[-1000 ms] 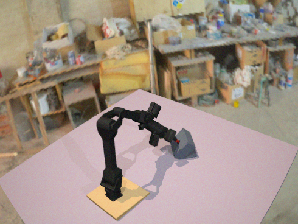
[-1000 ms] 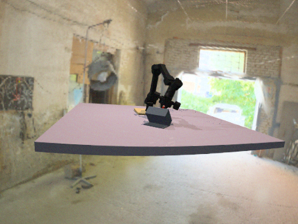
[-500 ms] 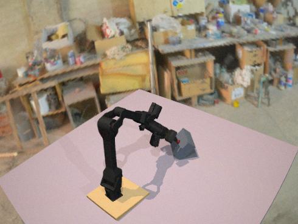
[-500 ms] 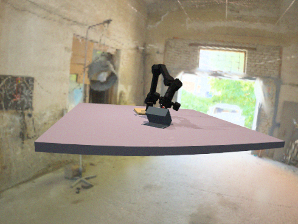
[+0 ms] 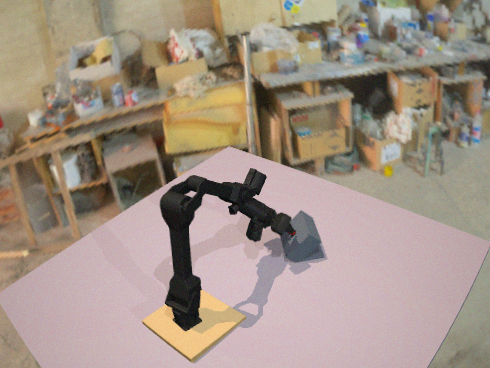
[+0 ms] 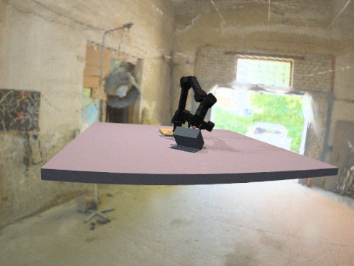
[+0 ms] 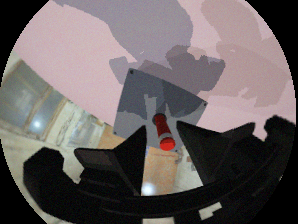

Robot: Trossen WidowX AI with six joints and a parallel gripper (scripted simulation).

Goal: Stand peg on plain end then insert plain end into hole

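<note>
Now: the red peg 10 mm to the left of my gripper tip, 10 mm behind it and 10 mm above it. The rest, counted from my gripper tip: sloped panel (30 mm below, 20 mm to the right, 20 mm ahead); grey foot plate (80 mm below, 40 mm ahead, 30 mm to the right).
</note>
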